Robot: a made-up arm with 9 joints. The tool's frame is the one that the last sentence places.
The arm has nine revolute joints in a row. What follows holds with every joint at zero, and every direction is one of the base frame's.
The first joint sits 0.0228 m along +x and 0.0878 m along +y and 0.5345 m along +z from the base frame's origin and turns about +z.
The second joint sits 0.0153 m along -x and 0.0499 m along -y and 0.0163 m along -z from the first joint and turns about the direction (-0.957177, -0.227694, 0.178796).
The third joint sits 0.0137 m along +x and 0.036 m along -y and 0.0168 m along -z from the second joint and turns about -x.
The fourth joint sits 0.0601 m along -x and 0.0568 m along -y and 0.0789 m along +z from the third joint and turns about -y.
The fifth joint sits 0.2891 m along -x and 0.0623 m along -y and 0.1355 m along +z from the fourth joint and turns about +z.
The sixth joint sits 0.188 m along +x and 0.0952 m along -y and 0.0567 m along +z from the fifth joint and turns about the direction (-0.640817, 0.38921, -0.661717).
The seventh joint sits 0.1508 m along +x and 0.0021 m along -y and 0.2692 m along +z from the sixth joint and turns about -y.
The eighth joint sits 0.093 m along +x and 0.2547 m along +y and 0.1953 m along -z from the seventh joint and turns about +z.
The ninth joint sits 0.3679 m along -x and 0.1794 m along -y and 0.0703 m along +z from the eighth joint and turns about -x.
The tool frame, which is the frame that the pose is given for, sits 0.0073 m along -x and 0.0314 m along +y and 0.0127 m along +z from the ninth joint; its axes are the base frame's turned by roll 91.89, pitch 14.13 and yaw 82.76 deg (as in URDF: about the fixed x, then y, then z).
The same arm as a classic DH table. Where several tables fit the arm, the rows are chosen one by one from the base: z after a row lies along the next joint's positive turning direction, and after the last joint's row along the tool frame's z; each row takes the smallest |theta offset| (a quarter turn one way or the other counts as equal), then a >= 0, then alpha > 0; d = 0 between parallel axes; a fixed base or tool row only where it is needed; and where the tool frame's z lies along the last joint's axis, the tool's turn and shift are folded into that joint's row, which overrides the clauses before.
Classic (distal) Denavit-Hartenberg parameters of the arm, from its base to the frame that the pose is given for. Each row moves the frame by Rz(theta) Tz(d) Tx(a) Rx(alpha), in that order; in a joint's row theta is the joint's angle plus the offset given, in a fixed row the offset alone. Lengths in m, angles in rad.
base (fixed): theta offset 1.3167, d 0, a 0.0907, alpha 0
joint 1: theta offset 0.4876, d 0.5134, a -0.045, alpha -1.391
joint 2: theta offset -0.9263, d 0.0888, a -0.0354, alpha -0.2937
joint 3: theta offset -0.6657, d -0.0129, a 0.0789, alpha 1.5708
joint 4: theta offset 1.5708, d 0.1191, a 0.2891, alpha 1.5708
joint 5: theta offset 1.025, d 0.0068, a -0.0162, alpha 2.2939
joint 6: theta offset 1.1886, d -0.6041, a 0.0789, alpha 1.9706
joint 7: theta offset 0.7694, d -0.3786, a -0.093, alpha 1.5708
joint 8: theta offset 1.5708, d -0.125, a 0.1794, alpha 1.5708
joint 9: theta offset 1.3364, d 0.1343, a 0.0051, alpha 3.0034
tool (fixed): theta offset -2.0498, d -0.2432, a 0, alpha 0

